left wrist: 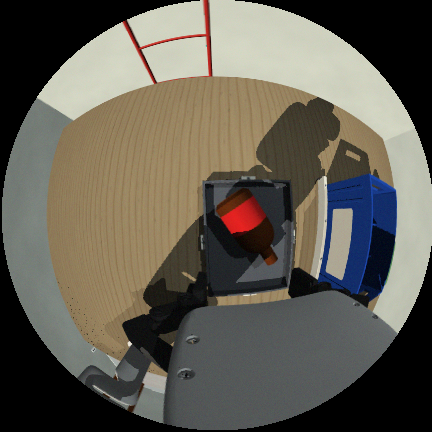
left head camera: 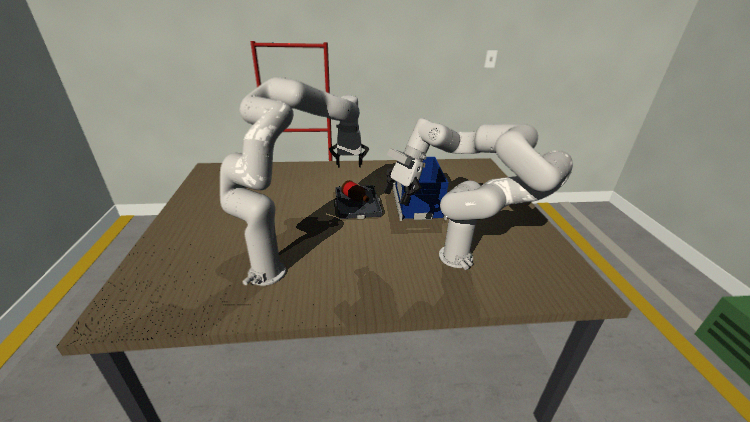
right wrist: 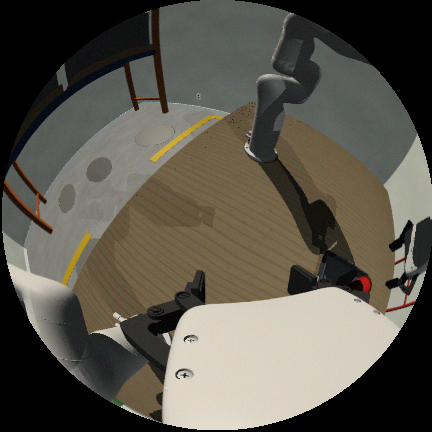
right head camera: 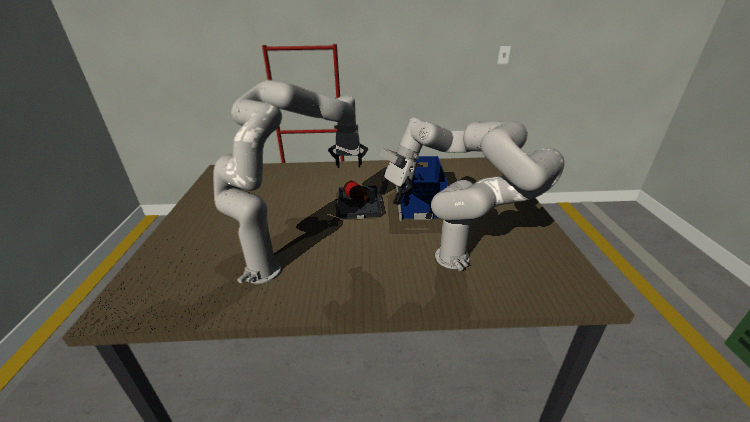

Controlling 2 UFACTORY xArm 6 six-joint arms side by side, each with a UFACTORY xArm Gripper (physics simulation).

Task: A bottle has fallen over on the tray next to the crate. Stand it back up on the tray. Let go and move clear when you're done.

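Seen in the pictures: left gripper, fingertip midpoint: (left wrist: 250,284) (left head camera: 349,166) (right wrist: 389,265) (right head camera: 349,166); right gripper, fingertip midpoint: (left head camera: 394,198) (right wrist: 249,282) (right head camera: 388,198); left arm's base at its link origin: (left head camera: 267,273) (right wrist: 260,150) (right head camera: 263,271); right arm's base at its link origin: (left head camera: 455,257) (right head camera: 452,257).
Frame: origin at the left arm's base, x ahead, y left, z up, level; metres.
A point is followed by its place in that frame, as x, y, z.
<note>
A brown bottle with a red label (left head camera: 353,190) @(0.559, -0.056, 0.069) (right head camera: 355,190) @(0.560, -0.060, 0.070) (left wrist: 243,216) @(0.599, -0.024, 0.079) (right wrist: 365,285) @(0.592, -0.028, 0.078) lies on its side in the dark tray (left head camera: 361,212) @(0.468, -0.141, 0.026) (right head camera: 361,213) @(0.466, -0.143, 0.022) (left wrist: 205,260) @(0.486, -0.012, 0.025), its neck toward the lower right in the left wrist view. The blue crate (left head camera: 431,173) @(0.855, -0.337, 0.089) (right head camera: 430,170) @(0.845, -0.318, 0.103) (left wrist: 348,235) @(0.676, -0.233, 0.113) stands to the right of the tray. My left gripper (left head camera: 349,163) @(0.539, -0.047, 0.197) (right head camera: 348,163) @(0.539, -0.047, 0.197) (left wrist: 250,284) @(0.539, -0.047, 0.197) is open and points down above the tray and bottle. My right gripper (left head camera: 398,193) @(0.335, -0.335, 0.214) (right head camera: 390,191) @(0.335, -0.335, 0.214) (right wrist: 249,282) @(0.335, -0.335, 0.214) is open in front of the crate, tilted, apart from the bottle.
A pale strip (left wrist: 321,225) @(0.683, -0.216, 0.021) runs along the crate's side facing the tray. The wooden table (left head camera: 325,293) @(0.002, -0.234, 0.000) (right head camera: 314,299) @(-0.028, -0.245, 0.000) carries both arm bases. A red frame (left head camera: 291,45) (right head camera: 300,47) stands behind the table. The right arm reaches across in front of the crate.
</note>
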